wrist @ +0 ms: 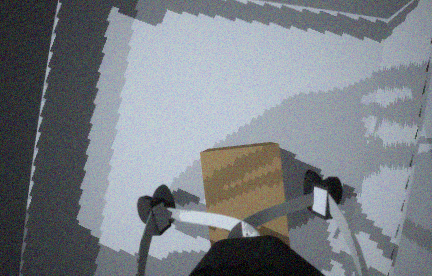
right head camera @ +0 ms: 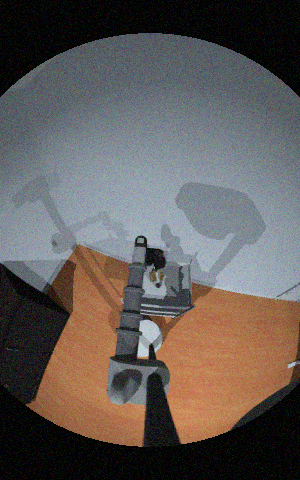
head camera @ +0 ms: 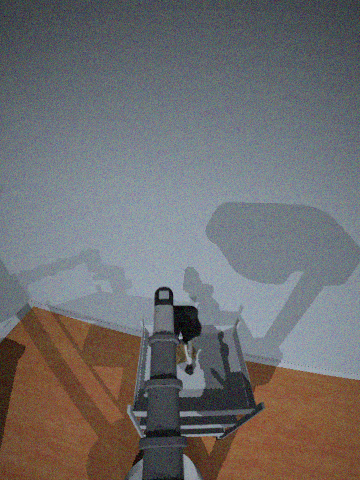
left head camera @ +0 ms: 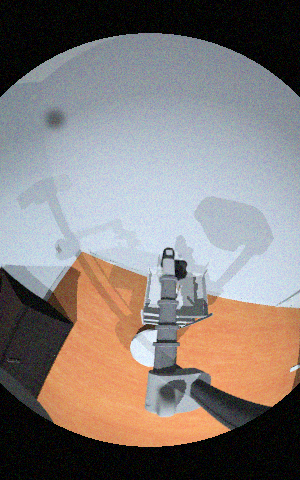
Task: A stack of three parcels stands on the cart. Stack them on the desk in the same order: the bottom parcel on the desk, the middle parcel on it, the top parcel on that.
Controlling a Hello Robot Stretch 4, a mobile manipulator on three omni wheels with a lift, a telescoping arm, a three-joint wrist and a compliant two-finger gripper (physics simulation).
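Pixels of known places: gripper, fingertip midpoint: (wrist: pixel 236 193) (right head camera: pixel 155 277) (head camera: pixel 184 356); robot's base at its link origin: (right head camera: pixel 142 336) (left head camera: pixel 150 346).
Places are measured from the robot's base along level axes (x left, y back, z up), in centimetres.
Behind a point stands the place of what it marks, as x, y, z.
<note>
A tan box-shaped parcel (wrist: pixel 245 175) {-6.5, -47.3, 68.6} (right head camera: pixel 161 276) {-13.0, -46.2, 68.3} sits inside the grey-white cart (wrist: pixel 200 70) {2.1, -42.0, 63.6} (head camera: pixel 210 413) {-16.5, -24.9, 67.4} (right head camera: pixel 170 306) {-19.7, -25.2, 67.4}. The wrist view looks down on its top, and its near end is partly hidden by the gripper. Whether another parcel lies under it cannot be told. My gripper (wrist: pixel 236 193) {-9.0, -46.9, 63.8} is open, with one dark fingertip to the left of the parcel and one to the right, both apart from it in the picture. In the head camera view the arm and gripper cover much of the parcel. The desk cannot be made out.
The telescoping arm (head camera: pixel 165 365) {-0.6, -27.8, 105.0} (left head camera: pixel 167 315) {0.1, -18.6, 105.2} (right head camera: pixel 131 302) {-0.2, -18.8, 105.2} reaches over the cart's edge. The cart has raised side walls. A white round object (left head camera: pixel 142 347) {8.4, 0.6, 18.7} (right head camera: pixel 150 337) {-8.9, -0.9, 18.7} stands near its front. A dark cabinet (left head camera: pixel 35 335) {94.8, 16.9, 56.9} (right head camera: pixel 30 335) {98.3, 29.5, 52.8} stands at the left. A pale wall rises behind the cart.
</note>
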